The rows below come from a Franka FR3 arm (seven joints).
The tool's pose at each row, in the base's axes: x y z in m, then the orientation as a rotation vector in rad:
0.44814 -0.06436 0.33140 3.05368 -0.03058 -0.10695
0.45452 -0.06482 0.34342 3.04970 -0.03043 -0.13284
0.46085 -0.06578 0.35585 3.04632 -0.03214 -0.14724
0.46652 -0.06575 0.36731 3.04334 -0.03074 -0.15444
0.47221 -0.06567 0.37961 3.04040 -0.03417 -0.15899
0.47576 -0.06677 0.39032 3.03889 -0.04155 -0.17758
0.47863 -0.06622 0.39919 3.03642 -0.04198 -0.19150
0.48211 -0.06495 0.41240 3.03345 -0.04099 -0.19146
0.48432 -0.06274 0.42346 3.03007 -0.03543 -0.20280
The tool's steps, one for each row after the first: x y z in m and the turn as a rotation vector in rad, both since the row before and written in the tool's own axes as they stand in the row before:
0.00554 0.00139 -0.01236 -0.00316 -0.01698 -0.00070
0.00526 0.00197 -0.01280 -0.00276 -0.00953 0.00084
0.00455 0.00093 -0.01191 -0.00274 -0.00473 -0.00099
0.00443 0.00100 -0.01277 -0.00259 -0.00316 0.00225
0.00246 0.00208 -0.01087 -0.00031 -0.01245 0.00427
0.00181 0.00026 -0.00916 -0.00175 -0.00920 -0.00005
0.00177 -0.00001 -0.01360 -0.00301 -0.00002 -0.00044
0.00075 -0.00110 -0.01142 -0.00305 -0.00735 -0.00383

